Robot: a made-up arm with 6 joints.
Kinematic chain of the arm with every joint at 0, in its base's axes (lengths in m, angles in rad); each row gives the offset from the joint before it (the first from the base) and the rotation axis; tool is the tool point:
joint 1: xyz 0 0 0.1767 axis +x
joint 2: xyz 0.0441 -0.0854 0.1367 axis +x
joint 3: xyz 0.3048 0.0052 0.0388 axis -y
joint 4: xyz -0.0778 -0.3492 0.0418 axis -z
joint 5: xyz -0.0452 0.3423 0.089 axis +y
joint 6: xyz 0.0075 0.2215 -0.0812 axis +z
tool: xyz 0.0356 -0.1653 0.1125
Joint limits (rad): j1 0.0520..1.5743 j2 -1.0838..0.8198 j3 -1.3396..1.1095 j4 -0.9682..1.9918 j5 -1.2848..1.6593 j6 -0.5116..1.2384
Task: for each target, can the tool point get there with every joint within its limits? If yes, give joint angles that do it. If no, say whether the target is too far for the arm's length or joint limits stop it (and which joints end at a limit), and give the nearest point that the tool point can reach.
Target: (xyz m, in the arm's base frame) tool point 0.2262 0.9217 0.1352
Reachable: no: joint limits stop it (at a limit: joint 1, joint 2, joint 3, joint 4, joint 6) | nearest point 0.4027 0.5306 -0.0038 | short by 0.451 m
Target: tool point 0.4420 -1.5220 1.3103
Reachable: no: too far | nearest point 0.3906 -0.7830 0.7599 | short by 0.923 m
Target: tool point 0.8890 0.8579 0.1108
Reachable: no: joint limits stop it (at a limit: joint 1, joint 2, joint 3, joint 4, joint 5, joint 6) | nearest point 0.7468 0.4709 -0.0521 | short by 0.443 m
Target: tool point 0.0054 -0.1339 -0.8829
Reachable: no: joint limits stop it (at a limit: joint 1, joint 3, joint 4, joint 6) | nearest point 0.2669 -0.1344 -0.7051 | short by 0.316 m
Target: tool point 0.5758 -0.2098 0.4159
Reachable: yes | joints 0.1992 0.5169 -0.4739 0.5528 -0.6302 0.2941
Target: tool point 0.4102 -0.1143 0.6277
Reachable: yes | joints 0.2253 -0.5222 0.7333 1.0025 -0.4622 -0.1171
